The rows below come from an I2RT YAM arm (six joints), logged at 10 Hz.
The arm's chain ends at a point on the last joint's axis. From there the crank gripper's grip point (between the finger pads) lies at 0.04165 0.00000 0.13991 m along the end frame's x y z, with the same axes.
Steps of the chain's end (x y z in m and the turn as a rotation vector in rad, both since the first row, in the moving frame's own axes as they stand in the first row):
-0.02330 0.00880 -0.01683 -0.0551 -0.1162 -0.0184
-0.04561 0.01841 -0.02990 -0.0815 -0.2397 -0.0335
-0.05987 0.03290 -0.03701 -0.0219 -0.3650 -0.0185
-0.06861 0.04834 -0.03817 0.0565 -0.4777 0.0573
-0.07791 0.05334 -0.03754 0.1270 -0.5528 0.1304
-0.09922 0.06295 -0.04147 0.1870 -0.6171 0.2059
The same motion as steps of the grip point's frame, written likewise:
-0.03973 0.01601 -0.01314 -0.0551 -0.1162 -0.0184
-0.07981 0.02927 -0.02443 -0.0815 -0.2397 -0.0335
-0.11253 0.03577 -0.03139 -0.0219 -0.3650 -0.0185
-0.13737 0.04061 -0.03485 0.0565 -0.4777 0.0573
-0.15636 0.03536 -0.03734 0.1270 -0.5528 0.1304
-0.18500 0.03581 -0.04491 0.1870 -0.6171 0.2059

